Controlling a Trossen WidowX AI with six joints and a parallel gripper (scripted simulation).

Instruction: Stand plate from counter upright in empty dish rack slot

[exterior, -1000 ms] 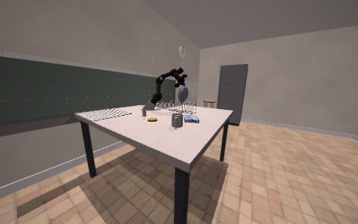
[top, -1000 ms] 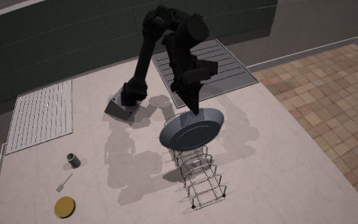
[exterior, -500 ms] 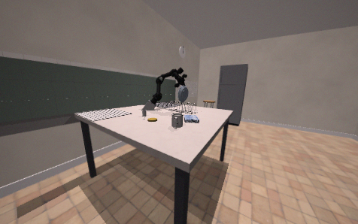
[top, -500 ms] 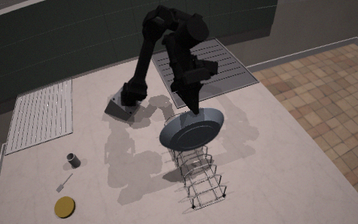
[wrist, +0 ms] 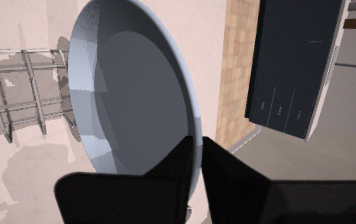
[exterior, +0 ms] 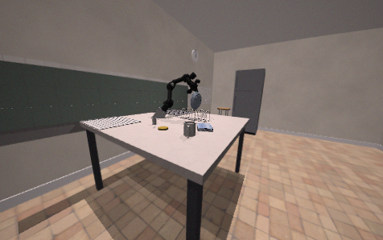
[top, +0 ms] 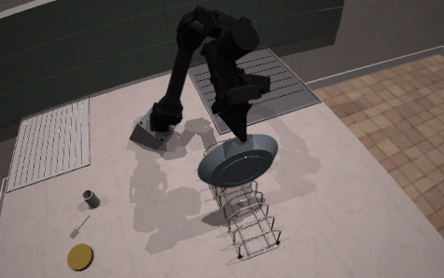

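My gripper is now 11 cm above the plate and 2 cm short of it. Round my hand: small spatula (51 cm to the right, 32 cm below, 3 cm ahead); mug (41 cm to the right, 35 cm ahead, 28 cm below); yellow disc (48 cm to the right, 31 cm below, 12 cm ahead).
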